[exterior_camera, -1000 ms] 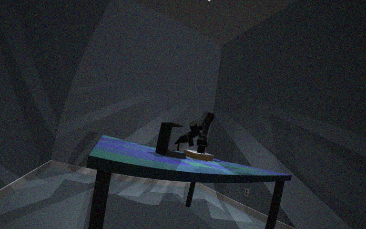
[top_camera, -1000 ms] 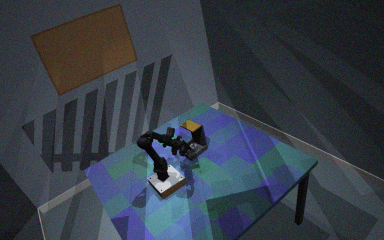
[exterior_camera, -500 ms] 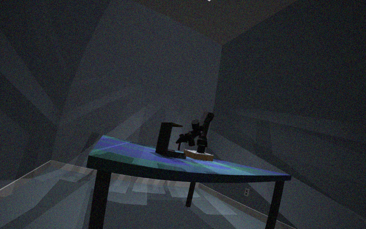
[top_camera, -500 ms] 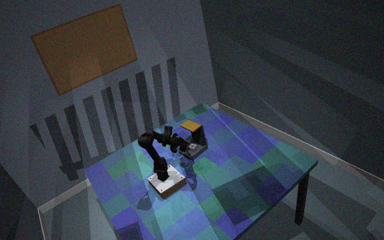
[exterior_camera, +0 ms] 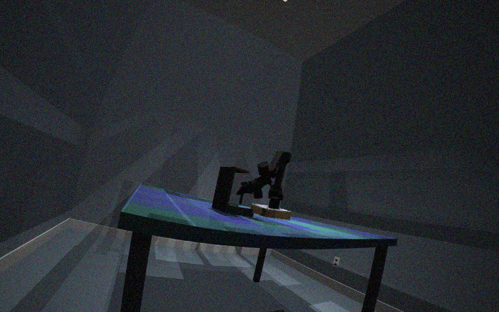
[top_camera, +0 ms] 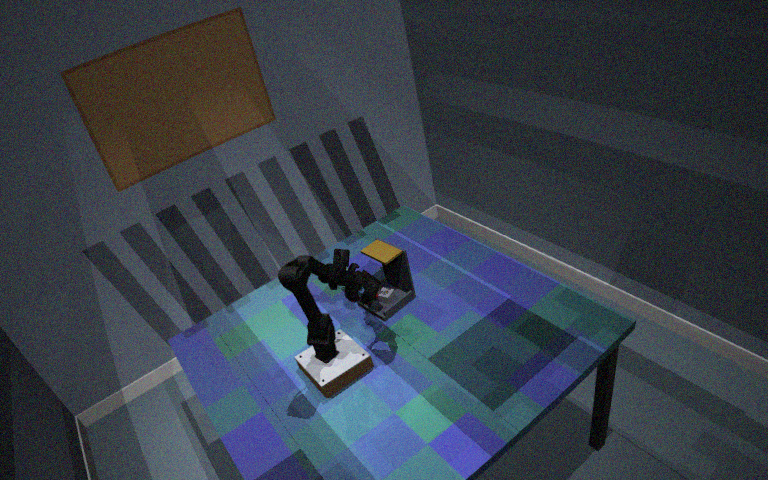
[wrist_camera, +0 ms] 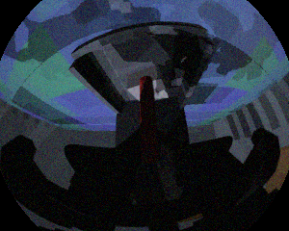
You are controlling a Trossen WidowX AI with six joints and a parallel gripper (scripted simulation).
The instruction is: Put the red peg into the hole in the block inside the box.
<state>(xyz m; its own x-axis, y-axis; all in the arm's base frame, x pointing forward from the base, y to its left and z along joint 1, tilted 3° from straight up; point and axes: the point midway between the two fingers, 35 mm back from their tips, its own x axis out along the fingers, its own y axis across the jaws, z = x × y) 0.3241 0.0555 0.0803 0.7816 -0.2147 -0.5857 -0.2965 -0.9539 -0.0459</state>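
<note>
My gripper tip is 4 cm short of the orange roof and 12 cm below it. Round my gripper tip: red peg (3 cm behind, 1 cm to the left, 1 cm below).
</note>
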